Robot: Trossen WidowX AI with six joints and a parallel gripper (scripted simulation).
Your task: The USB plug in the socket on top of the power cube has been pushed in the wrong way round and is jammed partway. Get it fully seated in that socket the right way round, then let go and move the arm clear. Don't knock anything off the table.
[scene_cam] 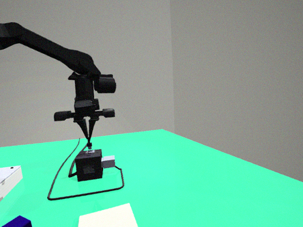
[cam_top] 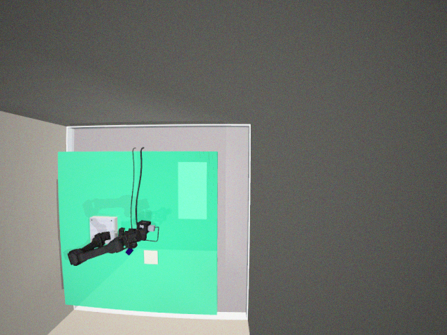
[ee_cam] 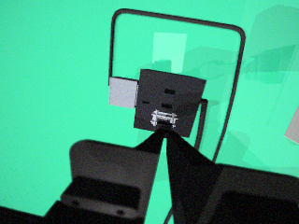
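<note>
Now: the silver-rimmed socket 50 mm below my gripper tip and 10 mm to the left of it. The rest, counted from my gripper tip: black USB plug: 20 mm below; dark blue block: 200 mm to the right, 170 mm behind, 110 mm below; cream pad: 270 mm to the right, 120 mm below, 10 mm behind.
</note>
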